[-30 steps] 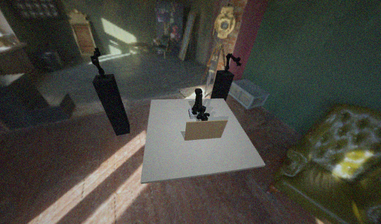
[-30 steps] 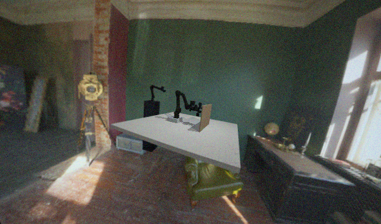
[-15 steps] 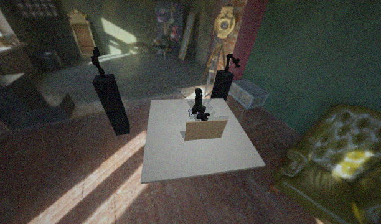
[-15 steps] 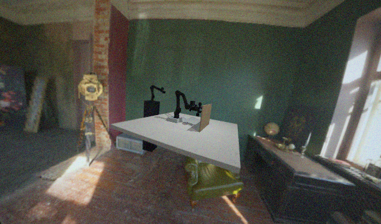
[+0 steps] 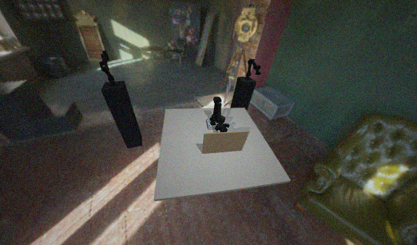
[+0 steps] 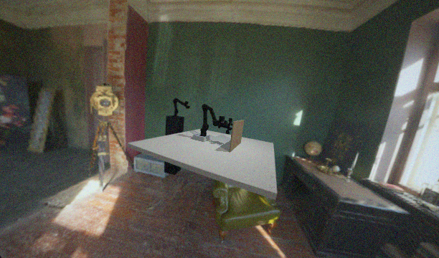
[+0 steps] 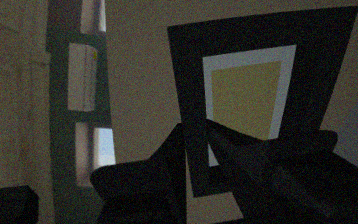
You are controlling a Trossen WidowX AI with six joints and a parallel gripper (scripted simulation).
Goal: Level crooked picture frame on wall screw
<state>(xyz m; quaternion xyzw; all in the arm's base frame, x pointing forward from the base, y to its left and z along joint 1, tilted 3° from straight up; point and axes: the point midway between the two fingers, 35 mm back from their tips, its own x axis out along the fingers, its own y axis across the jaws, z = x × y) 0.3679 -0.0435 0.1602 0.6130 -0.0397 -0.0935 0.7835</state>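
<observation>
Right now my gripper tip is 1 cm to the left of the picture frame and 5 cm above it. Also, from my gripper tip: tan wall panel: 2 cm ahead, 7 cm below.
</observation>
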